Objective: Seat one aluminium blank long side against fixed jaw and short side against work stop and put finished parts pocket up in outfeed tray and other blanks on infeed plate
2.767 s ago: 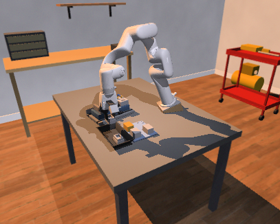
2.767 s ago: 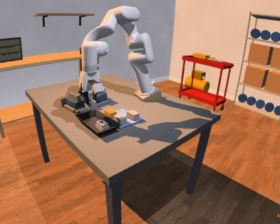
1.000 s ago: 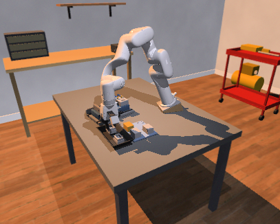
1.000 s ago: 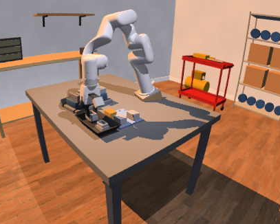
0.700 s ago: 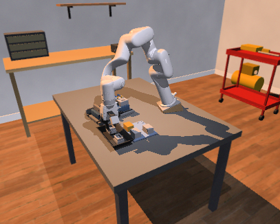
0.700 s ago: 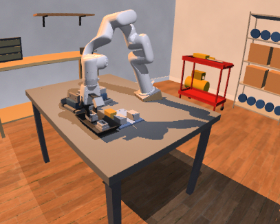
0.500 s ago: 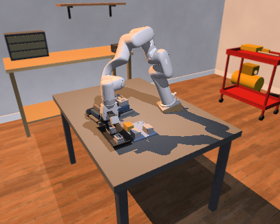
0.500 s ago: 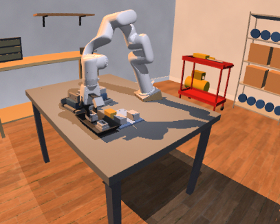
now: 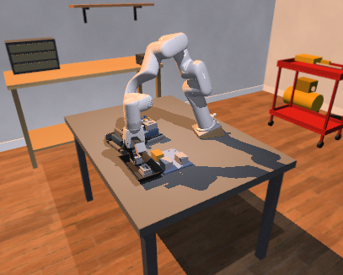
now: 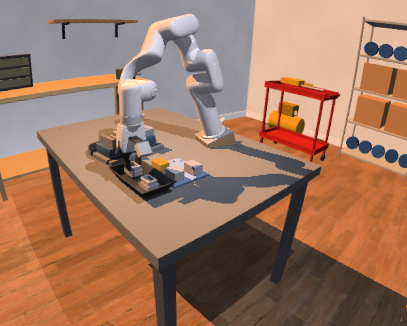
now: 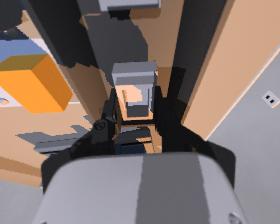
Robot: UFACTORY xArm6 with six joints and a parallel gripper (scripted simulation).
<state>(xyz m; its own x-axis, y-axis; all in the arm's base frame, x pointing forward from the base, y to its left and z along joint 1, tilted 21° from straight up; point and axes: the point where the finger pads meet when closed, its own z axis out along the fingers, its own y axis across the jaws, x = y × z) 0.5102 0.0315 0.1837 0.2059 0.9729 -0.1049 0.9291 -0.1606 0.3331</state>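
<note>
My gripper is now 18 cm past the aluminium blank, 14 cm to the right of it and 4 cm above it. Round my hand: brass blank 11 cm behind, 4 cm below, 3 cm to the left; then infeed plate 15 cm behind, 9 cm to the left, 6 cm below; then work stop rod 18 cm to the right, 9 cm behind, 2 cm above.
</note>
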